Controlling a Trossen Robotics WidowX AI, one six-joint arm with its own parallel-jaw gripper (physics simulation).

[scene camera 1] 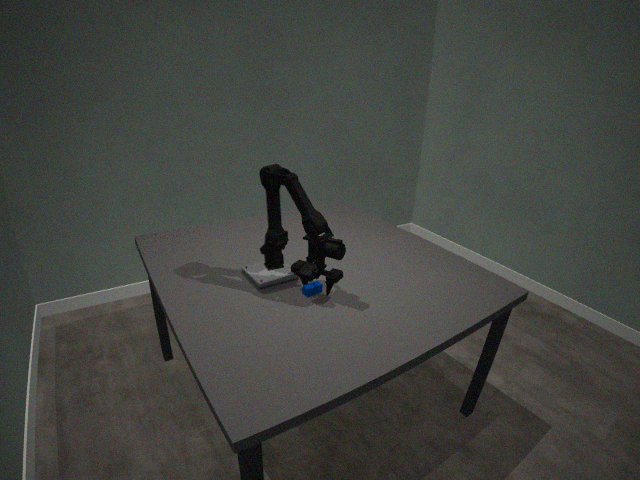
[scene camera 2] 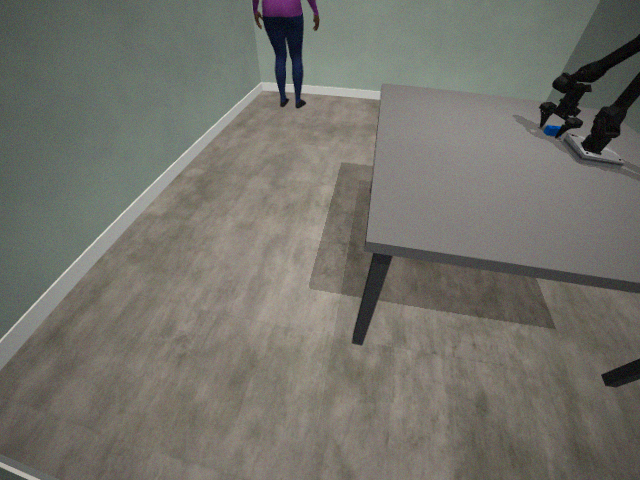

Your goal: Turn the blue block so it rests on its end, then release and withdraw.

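The blue block (scene camera 1: 312, 288) (scene camera 2: 551, 130) lies on a long side on the table, wider than it is tall in the scene camera 1 view. My gripper (scene camera 1: 316, 289) (scene camera 2: 549, 132) is open and points down at the block. Its fingers stand apart, one on each side of the block, with their tips low near the table top. In the scene camera 1 view one fingertip is partly hidden behind the block. In the scene camera 2 view a finger covers part of the block's right end.
The arm's pale base plate (scene camera 1: 263, 279) (scene camera 2: 611, 158) sits close beside the block on the grey table (scene camera 1: 336, 356) (scene camera 2: 465, 206). A person (scene camera 2: 289, 38) in a purple top and dark blue trousers stands by the far wall, away from the table.
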